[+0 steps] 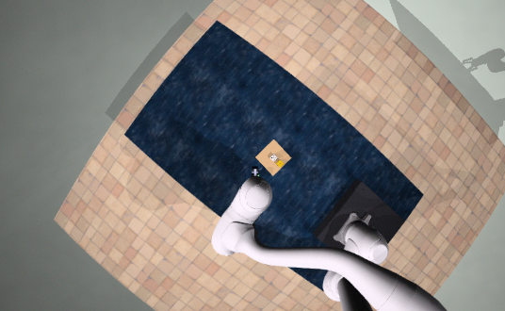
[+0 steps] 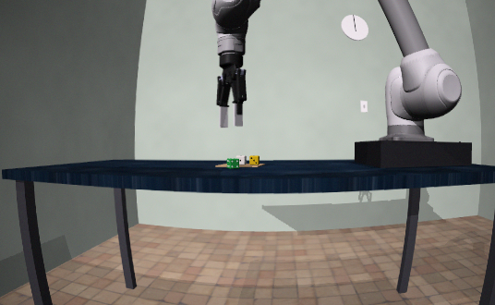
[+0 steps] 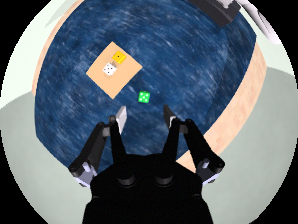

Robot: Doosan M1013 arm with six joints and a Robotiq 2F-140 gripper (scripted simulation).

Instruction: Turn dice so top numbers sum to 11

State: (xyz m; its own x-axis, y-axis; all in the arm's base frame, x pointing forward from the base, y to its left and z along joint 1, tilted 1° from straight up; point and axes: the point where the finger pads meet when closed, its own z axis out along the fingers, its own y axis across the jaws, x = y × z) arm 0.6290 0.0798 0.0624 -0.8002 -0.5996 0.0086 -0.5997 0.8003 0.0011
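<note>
The green die is 1 cm behind my hand, 1 cm to the right of it and 14 cm below it. Also, from my hand: white die 2 cm behind, 14 cm to the right, 13 cm below; then yellow die 7 cm behind, 14 cm to the right, 13 cm below; then tan mat 2 cm behind, 14 cm to the right, 15 cm below.
</note>
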